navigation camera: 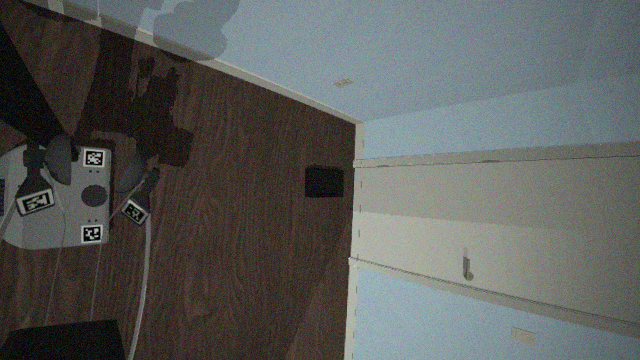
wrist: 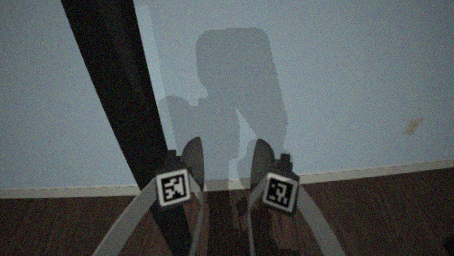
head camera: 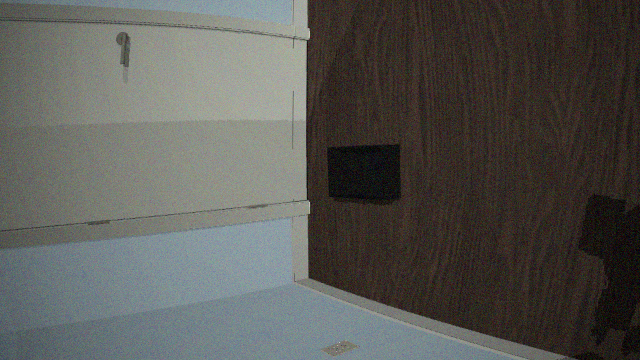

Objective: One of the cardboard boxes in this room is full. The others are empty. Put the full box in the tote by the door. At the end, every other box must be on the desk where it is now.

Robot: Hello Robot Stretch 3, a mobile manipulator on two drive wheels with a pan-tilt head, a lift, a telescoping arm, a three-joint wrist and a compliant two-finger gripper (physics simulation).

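Places are measured from the robot's base along level axes (x right, y ahead, z up), in millimetres.
Pixels of known places: gripper, fingertip midpoint: (navigation camera: 104, 146) (wrist: 228, 156); robot's base, origin of the base link: (navigation camera: 93, 194).
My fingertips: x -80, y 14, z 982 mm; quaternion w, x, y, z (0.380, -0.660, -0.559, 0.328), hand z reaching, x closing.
Observation:
For each thing: its top centre in the pictures, then the offset to it from my fingertips. "*": a spot on its surface instead.
- tote, middle of its top: (head camera: 353, 172) (navigation camera: 330, 183) dz -882, dx +4, dy +1266 mm
- closed door, surface spot: (head camera: 150, 165) * dz -201, dx +63, dy +1670 mm
- outlet, middle of its top: (head camera: 326, 353) (navigation camera: 351, 79) (wrist: 418, 118) dz -525, dx -565, dy +1031 mm
The tote (head camera: 364, 171) (navigation camera: 324, 181) is a small black box on the floor in front of the closed door (head camera: 150, 165) (navigation camera: 450, 200). Its inside is too dark to make out. My gripper (navigation camera: 95, 167) (wrist: 228, 156) is open, with its two dark fingertips apart and nothing between them. It is held above the floor near a blue wall and is well apart from the tote. The cardboard boxes and the desk do not show in the head, navigation or wrist view.
The robot's grey base (navigation camera: 50, 235) shows below the gripper. A blue wall (head camera: 200, 320) (navigation camera: 280, 45) (wrist: 350, 65) with a pale baseboard runs toward the door corner and bears an outlet (head camera: 341, 348) (navigation camera: 343, 82) (wrist: 413, 126). The robot's black mast (wrist: 115, 90) crosses the wrist view. Shadows fall on wall and floor.

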